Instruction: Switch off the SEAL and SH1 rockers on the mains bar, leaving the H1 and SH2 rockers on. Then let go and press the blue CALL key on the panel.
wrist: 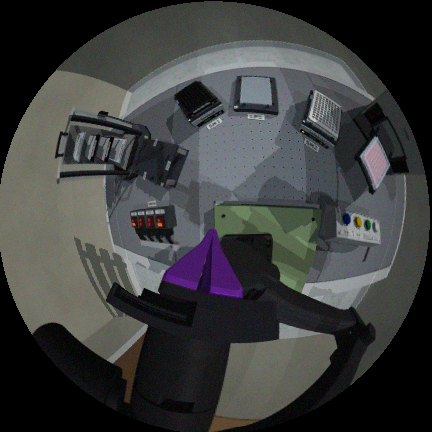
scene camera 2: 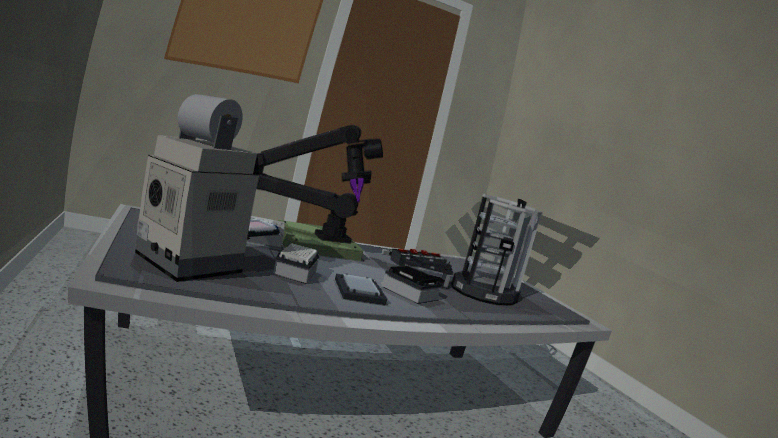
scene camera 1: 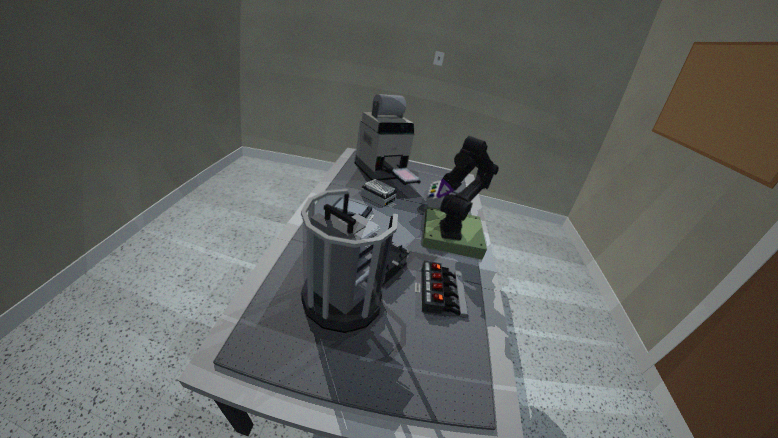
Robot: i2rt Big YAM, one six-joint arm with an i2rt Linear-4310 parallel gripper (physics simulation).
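Places are measured from the arm's base along level axes (x ahead, y left, z up), in millimetres.
Pixels of known places: gripper, fingertip midpoint: (wrist: 211, 232) (scene camera 2: 358, 202) (scene camera 1: 437, 197); arm's base at its link origin: (wrist: 247, 250) (scene camera 2: 332, 238) (scene camera 1: 450, 231).
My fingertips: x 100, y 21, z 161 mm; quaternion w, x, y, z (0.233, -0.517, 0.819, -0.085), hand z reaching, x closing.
For each thing: its top centre in the pictures, then the offset to it from my fingertips.
- white panel at its top centre: (wrist: 364, 234) (scene camera 2: 254, 217) (scene camera 1: 438, 187) 62 mm back, 343 mm right, 117 mm down
- blue CALL key at its top centre: (wrist: 348, 219) 26 mm back, 274 mm right, 126 mm down
- caged carousel at its top centre: (scene camera 1: 350, 205) (scene camera 2: 511, 197) (wrist: 56, 144) 287 mm ahead, 417 mm left, 148 mm up
- large machine at its top centre: (scene camera 2: 217, 97) (scene camera 1: 392, 95) 260 mm ahead, 604 mm right, 255 mm up
- pink-topped plate at its top centre: (scene camera 2: 254, 222) (scene camera 1: 405, 173) 116 mm ahead, 385 mm right, 95 mm down
The mains bar (scene camera 1: 425, 305) (scene camera 2: 405, 257) (wrist: 171, 217) lies beside the green base. Its two outer rockers glow orange and its two middle rockers are dark red; their labels are too small to read. The white panel (wrist: 345, 234) stands on the other side of the base, with the blue CALL key (wrist: 346, 219) at the end of its row nearest the base. In scene camera 1 the panel is partly hidden by the arm. My gripper (scene camera 1: 439, 195) (scene camera 2: 357, 199) (wrist: 211, 232), with purple fingers, is shut and empty. It hangs raised near the arm's own base, apart from bar and panel.
The arm stands on a green base (scene camera 1: 462, 247) (scene camera 2: 348, 250) (wrist: 295, 220). A caged carousel (scene camera 1: 325, 272) (scene camera 2: 484, 291) (wrist: 82, 175) stands tall beyond the bar. A large machine (scene camera 1: 381, 144) (scene camera 2: 217, 228) with a pink-topped plate (scene camera 1: 405, 174) (wrist: 375, 162) stands on the panel's side.
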